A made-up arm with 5 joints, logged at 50 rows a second.
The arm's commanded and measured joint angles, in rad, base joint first. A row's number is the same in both.
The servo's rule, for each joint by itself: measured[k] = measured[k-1] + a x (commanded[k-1-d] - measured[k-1]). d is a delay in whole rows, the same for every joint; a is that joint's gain. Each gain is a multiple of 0.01, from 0.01 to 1. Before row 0 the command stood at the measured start. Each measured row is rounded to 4 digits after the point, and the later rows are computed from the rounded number. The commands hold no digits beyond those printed.
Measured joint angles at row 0: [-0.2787 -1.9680 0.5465 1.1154 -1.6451]
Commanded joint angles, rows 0 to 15: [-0.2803 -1.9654 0.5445 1.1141 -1.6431]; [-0.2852 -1.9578 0.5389 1.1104 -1.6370]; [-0.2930 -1.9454 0.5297 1.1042 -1.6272]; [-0.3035 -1.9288 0.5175 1.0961 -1.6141]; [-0.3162 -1.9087 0.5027 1.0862 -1.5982]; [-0.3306 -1.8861 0.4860 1.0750 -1.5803]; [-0.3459 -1.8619 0.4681 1.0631 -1.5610]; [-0.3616 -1.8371 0.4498 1.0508 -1.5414]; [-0.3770 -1.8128 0.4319 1.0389 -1.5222]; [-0.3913 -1.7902 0.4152 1.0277 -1.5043]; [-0.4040 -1.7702 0.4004 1.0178 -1.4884]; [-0.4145 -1.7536 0.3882 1.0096 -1.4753]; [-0.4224 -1.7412 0.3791 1.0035 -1.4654]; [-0.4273 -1.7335 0.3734 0.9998 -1.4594]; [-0.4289 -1.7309 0.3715 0.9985 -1.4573]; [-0.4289 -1.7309 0.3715 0.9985 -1.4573]
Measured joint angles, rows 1 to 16: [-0.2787 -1.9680 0.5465 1.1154 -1.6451]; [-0.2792 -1.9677 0.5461 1.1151 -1.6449]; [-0.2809 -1.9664 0.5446 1.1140 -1.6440]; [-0.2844 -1.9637 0.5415 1.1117 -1.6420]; [-0.2899 -1.9592 0.5365 1.1081 -1.6387]; [-0.2975 -1.9526 0.5294 1.1031 -1.6338]; [-0.3071 -1.9440 0.5203 1.0966 -1.6274]; [-0.3184 -1.9333 0.5093 1.0889 -1.6194]; [-0.3309 -1.9208 0.4968 1.0801 -1.6100]; [-0.3443 -1.9068 0.4832 1.0706 -1.5995]; [-0.3579 -1.8916 0.4689 1.0607 -1.5881]; [-0.3713 -1.8758 0.4545 1.0508 -1.5761]; [-0.3838 -1.8599 0.4406 1.0413 -1.5640]; [-0.3950 -1.8445 0.4277 1.0326 -1.5522]; [-0.4044 -1.8301 0.4163 1.0251 -1.5411]; [-0.4115 -1.8172 0.4069 1.0190 -1.5310]
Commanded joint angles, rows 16 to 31: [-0.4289 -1.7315 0.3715 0.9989 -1.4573]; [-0.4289 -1.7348 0.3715 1.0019 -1.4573]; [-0.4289 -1.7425 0.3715 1.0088 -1.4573]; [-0.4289 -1.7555 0.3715 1.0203 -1.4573]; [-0.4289 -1.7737 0.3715 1.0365 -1.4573]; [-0.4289 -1.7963 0.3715 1.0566 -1.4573]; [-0.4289 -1.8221 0.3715 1.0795 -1.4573]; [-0.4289 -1.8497 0.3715 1.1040 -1.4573]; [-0.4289 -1.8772 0.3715 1.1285 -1.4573]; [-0.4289 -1.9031 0.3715 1.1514 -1.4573]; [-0.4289 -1.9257 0.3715 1.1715 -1.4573]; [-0.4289 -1.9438 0.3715 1.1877 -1.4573]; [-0.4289 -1.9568 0.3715 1.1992 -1.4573]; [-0.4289 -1.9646 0.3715 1.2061 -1.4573]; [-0.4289 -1.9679 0.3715 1.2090 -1.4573]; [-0.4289 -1.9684 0.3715 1.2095 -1.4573]
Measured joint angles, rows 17 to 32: [-0.4165 -1.8060 0.3995 1.0143 -1.5222]; [-0.4201 -1.7963 0.3936 1.0108 -1.5144]; [-0.4227 -1.7883 0.3890 1.0088 -1.5075]; [-0.4245 -1.7823 0.3853 1.0088 -1.5015]; [-0.4258 -1.7788 0.3824 1.0114 -1.4962]; [-0.4267 -1.7781 0.3801 1.0172 -1.4915]; [-0.4273 -1.7805 0.3783 1.0263 -1.4874]; [-0.4278 -1.7859 0.3769 1.0385 -1.4838]; [-0.4281 -1.7942 0.3758 1.0536 -1.4806]; [-0.4283 -1.8050 0.3749 1.0708 -1.4778]; [-0.4285 -1.8178 0.3742 1.0893 -1.4753]; [-0.4286 -1.8318 0.3736 1.1082 -1.4731]; [-0.4287 -1.8464 0.3732 1.1265 -1.4712]; [-0.4288 -1.8608 0.3728 1.1432 -1.4695]; [-0.4288 -1.8743 0.3725 1.1577 -1.4680]; [-0.4288 -1.8865 0.3723 1.1695 -1.4667]
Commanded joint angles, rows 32 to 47: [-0.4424 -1.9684 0.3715 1.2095 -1.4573]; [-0.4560 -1.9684 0.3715 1.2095 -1.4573]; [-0.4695 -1.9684 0.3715 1.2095 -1.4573]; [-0.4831 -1.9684 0.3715 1.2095 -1.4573]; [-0.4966 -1.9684 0.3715 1.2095 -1.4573]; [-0.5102 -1.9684 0.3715 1.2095 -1.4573]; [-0.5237 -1.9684 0.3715 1.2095 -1.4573]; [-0.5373 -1.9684 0.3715 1.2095 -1.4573]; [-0.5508 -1.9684 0.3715 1.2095 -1.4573]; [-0.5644 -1.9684 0.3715 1.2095 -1.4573]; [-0.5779 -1.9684 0.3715 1.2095 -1.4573]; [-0.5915 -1.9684 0.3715 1.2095 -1.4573]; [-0.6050 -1.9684 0.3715 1.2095 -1.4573]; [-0.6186 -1.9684 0.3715 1.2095 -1.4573]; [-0.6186 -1.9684 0.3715 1.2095 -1.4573]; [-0.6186 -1.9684 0.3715 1.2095 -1.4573]
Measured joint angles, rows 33 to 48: [-0.4288 -1.8971 0.3721 1.1787 -1.4656]; [-0.4327 -1.9064 0.3720 1.1858 -1.4646]; [-0.4395 -1.9145 0.3719 1.1913 -1.4637]; [-0.4482 -1.9215 0.3718 1.1955 -1.4629]; [-0.4583 -1.9276 0.3717 1.1987 -1.4622]; [-0.4694 -1.9329 0.3717 1.2012 -1.4616]; [-0.4812 -1.9375 0.3717 1.2031 -1.4611]; [-0.4935 -1.9415 0.3717 1.2046 -1.4606]; [-0.5062 -1.9450 0.3717 1.2057 -1.4602]; [-0.5191 -1.9480 0.3717 1.2066 -1.4599]; [-0.5322 -1.9507 0.3717 1.2073 -1.4596]; [-0.5455 -1.9530 0.3717 1.2078 -1.4593]; [-0.5588 -1.9550 0.3717 1.2082 -1.4591]; [-0.5722 -1.9567 0.3717 1.2085 -1.4589]; [-0.5857 -1.9582 0.3717 1.2087 -1.4587]; [-0.5952 -1.9595 0.3717 1.2089 -1.4585]
